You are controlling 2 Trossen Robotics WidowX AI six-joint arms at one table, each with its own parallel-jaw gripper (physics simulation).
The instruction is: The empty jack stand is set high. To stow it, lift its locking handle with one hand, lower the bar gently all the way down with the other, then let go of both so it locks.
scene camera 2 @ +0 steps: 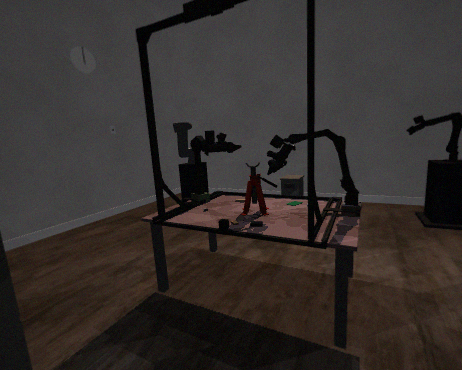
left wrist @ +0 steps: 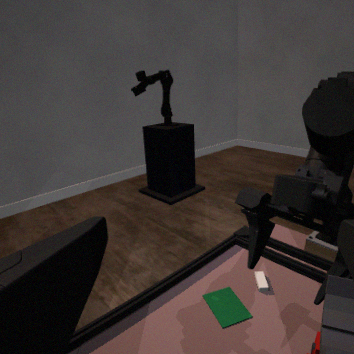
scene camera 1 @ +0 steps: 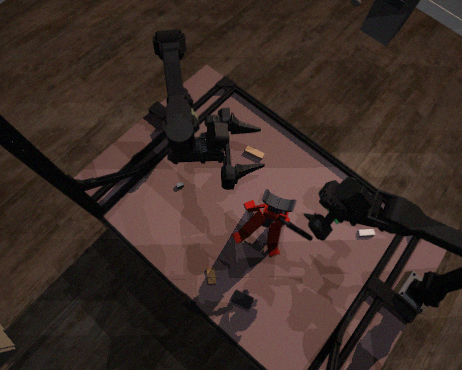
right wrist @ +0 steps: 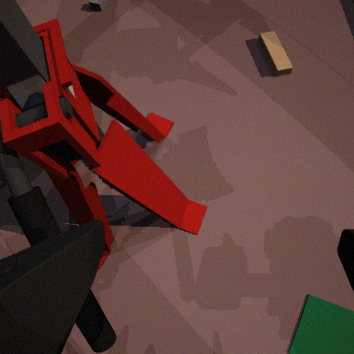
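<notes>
The red jack stand (scene camera 1: 274, 235) (scene camera 2: 254, 195) (right wrist: 145, 180) stands upright on the table, its grey saddle (scene camera 1: 279, 201) (left wrist: 337, 310) empty and raised on the bar. Its black locking handle (scene camera 1: 299, 230) (scene camera 2: 269, 182) (right wrist: 100, 320) slopes down and outward, toward the right in both scene views. My left gripper (scene camera 1: 262, 147) (scene camera 2: 240, 146) (left wrist: 223, 230) is open and empty, above the table and apart from the saddle. My right gripper (scene camera 2: 270, 172) (left wrist: 280, 284) (right wrist: 222, 237) is open and empty, above the handle's side of the stand. One right finger hides part of the handle in the right wrist view.
A tan block (scene camera 1: 254, 152) (right wrist: 276, 52), a white block (scene camera 1: 366, 232) (left wrist: 261, 280) and a green plate (scene camera 2: 294, 203) (left wrist: 227, 306) (right wrist: 325, 327) lie around the stand. A yellowish piece (scene camera 1: 211, 276), a dark block (scene camera 1: 242, 299) and a small grey piece (scene camera 1: 180, 186) lie farther off.
</notes>
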